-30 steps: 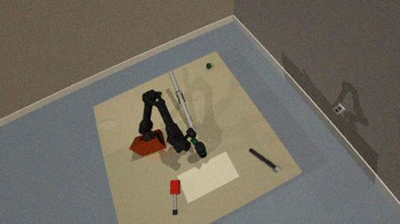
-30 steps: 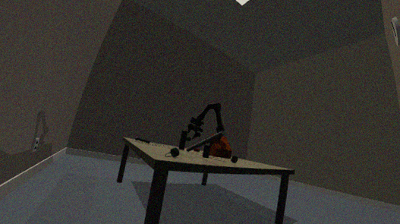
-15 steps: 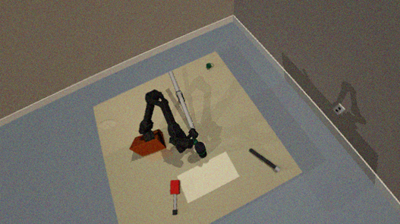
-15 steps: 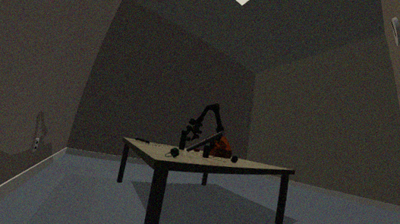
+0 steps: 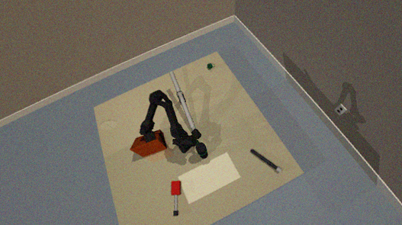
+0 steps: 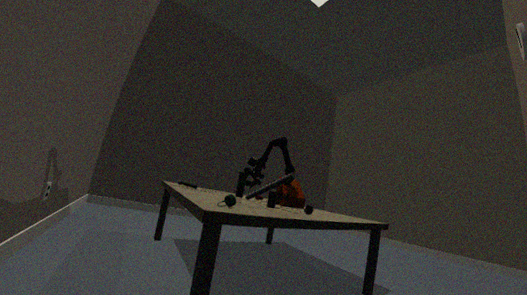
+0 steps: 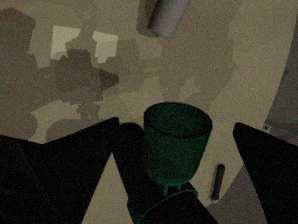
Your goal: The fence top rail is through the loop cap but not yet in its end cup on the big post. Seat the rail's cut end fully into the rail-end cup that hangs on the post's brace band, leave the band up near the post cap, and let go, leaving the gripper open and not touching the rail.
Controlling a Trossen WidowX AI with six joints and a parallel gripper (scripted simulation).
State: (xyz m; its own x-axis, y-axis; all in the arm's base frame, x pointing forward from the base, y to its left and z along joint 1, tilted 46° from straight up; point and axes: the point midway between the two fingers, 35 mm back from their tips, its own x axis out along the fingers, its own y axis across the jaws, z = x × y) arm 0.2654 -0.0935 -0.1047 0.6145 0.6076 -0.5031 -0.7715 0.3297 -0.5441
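Now: gripper tip 10 mm past the green rail-end cup, 20 mm to the left of it and 10 mm below it. The rest, counted from my gripper tip: red-handled tool: 310 mm behind, 280 mm to the right, 100 mm below; black part: 110 mm behind, 560 mm to the left, 100 mm below.
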